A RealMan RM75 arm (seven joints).
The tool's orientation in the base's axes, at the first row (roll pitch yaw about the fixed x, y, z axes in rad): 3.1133, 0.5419, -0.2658
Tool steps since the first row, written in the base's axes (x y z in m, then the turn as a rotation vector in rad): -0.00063, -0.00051, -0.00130, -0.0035, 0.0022, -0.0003; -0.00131, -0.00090, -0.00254, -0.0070, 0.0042, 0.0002; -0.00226, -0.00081, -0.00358, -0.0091, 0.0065, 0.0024; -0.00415, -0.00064, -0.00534, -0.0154, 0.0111, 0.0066; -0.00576, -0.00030, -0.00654, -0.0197, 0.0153, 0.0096; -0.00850, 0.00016, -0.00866, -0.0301, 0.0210, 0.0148; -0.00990, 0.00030, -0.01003, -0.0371, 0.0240, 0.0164; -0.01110, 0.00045, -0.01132, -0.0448, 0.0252, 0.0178; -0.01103, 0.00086, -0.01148, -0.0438, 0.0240, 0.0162; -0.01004, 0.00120, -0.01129, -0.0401, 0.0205, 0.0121; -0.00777, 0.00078, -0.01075, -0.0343, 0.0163, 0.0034
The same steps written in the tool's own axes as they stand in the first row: 0.00026, 0.00062, 0.00138, -0.0032, -0.0013, 0.0023; 0.00043, 0.00114, 0.00274, -0.0068, -0.0023, 0.0038; 0.00016, 0.00126, 0.00412, -0.0102, -0.0040, 0.0032; -0.00053, 0.00152, 0.00660, -0.0186, -0.0068, 0.0033; -0.00132, 0.00156, 0.00848, -0.0247, -0.0097, 0.0034; -0.00260, 0.00175, 0.01173, -0.0372, -0.0125, 0.0048; -0.00308, 0.00193, 0.01362, -0.0445, -0.0136, 0.0073; -0.00344, 0.00205, 0.01535, -0.0519, -0.0128, 0.0101; -0.00339, 0.00163, 0.01549, -0.0500, -0.0120, 0.0108; -0.00275, 0.00106, 0.01487, -0.0440, -0.0096, 0.0121; -0.00105, 0.00091, 0.01321, -0.0338, -0.0072, 0.0162
